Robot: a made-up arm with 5 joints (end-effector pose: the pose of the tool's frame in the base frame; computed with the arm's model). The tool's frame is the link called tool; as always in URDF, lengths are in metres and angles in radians.
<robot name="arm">
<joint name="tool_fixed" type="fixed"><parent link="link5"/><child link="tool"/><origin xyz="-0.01 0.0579 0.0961"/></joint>
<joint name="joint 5" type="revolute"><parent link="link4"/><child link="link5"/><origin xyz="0.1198 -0.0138 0.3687"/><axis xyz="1 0 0"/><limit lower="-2.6" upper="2.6"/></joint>
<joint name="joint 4" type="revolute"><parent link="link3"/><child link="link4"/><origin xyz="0.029 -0.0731 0.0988"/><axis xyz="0 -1 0"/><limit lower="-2.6" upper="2.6"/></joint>
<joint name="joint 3" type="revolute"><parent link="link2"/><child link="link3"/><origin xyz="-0.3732 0.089 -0.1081"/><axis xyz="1 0 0"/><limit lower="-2.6" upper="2.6"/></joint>
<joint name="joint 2" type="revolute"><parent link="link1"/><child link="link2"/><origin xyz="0.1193 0.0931 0.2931"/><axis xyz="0 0 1"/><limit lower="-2.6" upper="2.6"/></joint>
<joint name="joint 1" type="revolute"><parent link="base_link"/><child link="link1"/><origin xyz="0 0 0.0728"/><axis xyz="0 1 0"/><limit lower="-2.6" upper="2.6"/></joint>
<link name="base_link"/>
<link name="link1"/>
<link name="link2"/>
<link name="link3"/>
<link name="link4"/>
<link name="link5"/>
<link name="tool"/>
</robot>
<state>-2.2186 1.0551 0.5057 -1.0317 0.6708</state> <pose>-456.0 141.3 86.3 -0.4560 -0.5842 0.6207</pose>
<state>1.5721 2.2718 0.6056 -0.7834 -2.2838</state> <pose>325.2 77.0 -154.2 0.7028 -1.2464 1.9114</pose>
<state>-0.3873 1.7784 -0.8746 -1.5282 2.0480</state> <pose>6.2 135.6 443.4 0.3704 0.3555 0.1420</pose>
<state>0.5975 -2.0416 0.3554 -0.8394 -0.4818</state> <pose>340.5 54.8 411.4 0.1711 0.9950 -1.7858</pose>
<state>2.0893 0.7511 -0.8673 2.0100 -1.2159</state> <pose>418.2 -284.4 402.6 -0.1920 -0.4234 0.1820</pose>
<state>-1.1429 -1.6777 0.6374 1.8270 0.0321</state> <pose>-123.7 910.6 369.5 0.1203 1.8793 2.0524</pose>
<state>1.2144 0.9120 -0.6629 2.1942 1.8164</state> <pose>161.4 -544.2 407.1 2.4627 -0.4197 1.6877</pose>
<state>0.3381 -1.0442 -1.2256 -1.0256 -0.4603</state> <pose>484.0 177.9 172.6 -1.0902 2.0811 -1.0295</pose>
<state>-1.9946 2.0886 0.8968 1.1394 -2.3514</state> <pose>-526.2 -278.1 435.8 -1.2198 -2.8105 -0.3361</pose>
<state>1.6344 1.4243 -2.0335 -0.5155 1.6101</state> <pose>193.1 132.2 482.9 0.5221 1.1351 0.8292</pose>
